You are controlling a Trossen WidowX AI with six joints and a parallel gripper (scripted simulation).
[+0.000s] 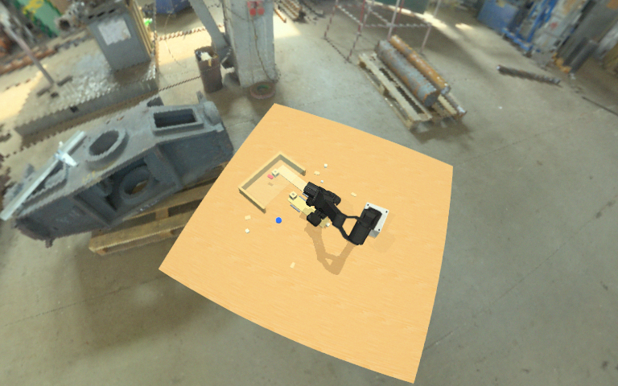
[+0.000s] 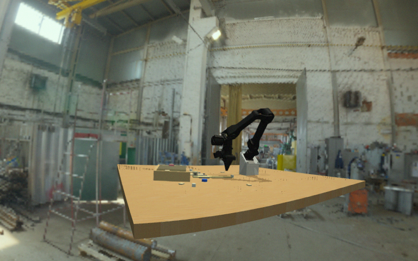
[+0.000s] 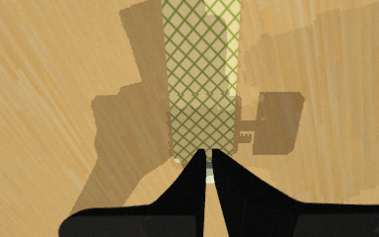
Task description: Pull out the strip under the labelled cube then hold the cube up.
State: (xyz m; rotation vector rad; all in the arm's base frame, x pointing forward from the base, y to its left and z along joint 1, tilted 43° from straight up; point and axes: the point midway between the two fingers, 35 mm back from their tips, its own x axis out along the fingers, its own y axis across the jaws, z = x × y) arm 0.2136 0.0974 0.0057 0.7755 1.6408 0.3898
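Right now the green cross-hatched strip is 90 mm ahead of my gripper tip, 40 mm below it and 20 mm to the right of it. Round my gripper tip: pink piece (330 mm ahead, 70 mm to the right, 30 mm above); then blue disc (190 mm ahead, 100 mm to the left, 40 mm below).
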